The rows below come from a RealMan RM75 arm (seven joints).
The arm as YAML. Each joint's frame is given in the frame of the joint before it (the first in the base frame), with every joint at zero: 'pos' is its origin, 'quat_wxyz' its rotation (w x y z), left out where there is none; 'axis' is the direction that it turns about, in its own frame. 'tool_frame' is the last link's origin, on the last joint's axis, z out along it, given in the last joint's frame.
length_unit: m
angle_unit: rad
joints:
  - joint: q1
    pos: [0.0, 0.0, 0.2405]
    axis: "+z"
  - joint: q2
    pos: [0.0, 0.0, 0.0]
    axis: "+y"
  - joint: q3
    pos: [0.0, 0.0, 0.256]
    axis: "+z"
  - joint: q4
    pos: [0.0, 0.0, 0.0]
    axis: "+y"
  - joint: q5
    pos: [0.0, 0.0, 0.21]
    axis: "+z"
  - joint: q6
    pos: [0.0, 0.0, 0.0]
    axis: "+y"
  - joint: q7
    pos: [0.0, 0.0, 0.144]
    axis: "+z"
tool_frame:
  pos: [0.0, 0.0, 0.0]
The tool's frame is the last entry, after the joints.
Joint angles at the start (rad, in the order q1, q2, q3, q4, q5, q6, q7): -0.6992, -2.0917, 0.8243, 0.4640, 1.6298, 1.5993, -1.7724
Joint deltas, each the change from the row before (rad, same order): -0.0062, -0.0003, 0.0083, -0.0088, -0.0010, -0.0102, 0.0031; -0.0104, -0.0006, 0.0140, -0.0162, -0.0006, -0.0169, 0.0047; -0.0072, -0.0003, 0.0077, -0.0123, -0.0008, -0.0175, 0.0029; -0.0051, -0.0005, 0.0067, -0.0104, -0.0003, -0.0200, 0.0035; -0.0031, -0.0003, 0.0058, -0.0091, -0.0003, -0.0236, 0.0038; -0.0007, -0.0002, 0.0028, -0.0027, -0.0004, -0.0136, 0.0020; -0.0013, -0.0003, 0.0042, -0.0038, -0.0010, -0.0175, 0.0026; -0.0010, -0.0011, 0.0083, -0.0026, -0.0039, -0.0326, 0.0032
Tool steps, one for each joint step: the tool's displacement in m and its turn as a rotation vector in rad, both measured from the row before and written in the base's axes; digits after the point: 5 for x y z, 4 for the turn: 0.00102, 0.00073, -0.00279, -0.0039, 0.0066, 0.0006; 0.00144, 0.00086, -0.00503, -0.0086, 0.0118, 0.0018; 0.00038, 0.00135, -0.00346, -0.0022, 0.0096, 0.0072; -0.00043, 0.00146, -0.00323, 0.0012, 0.0114, 0.0097; -0.00140, 0.00176, -0.00292, 0.0050, 0.0135, 0.0134; -0.00095, 0.00116, -0.00120, 0.0050, 0.0079, 0.0075; -0.00108, 0.00147, -0.00162, 0.0060, 0.0101, 0.0092; -0.00184, 0.00298, -0.00234, 0.0137, 0.0176, 0.0170
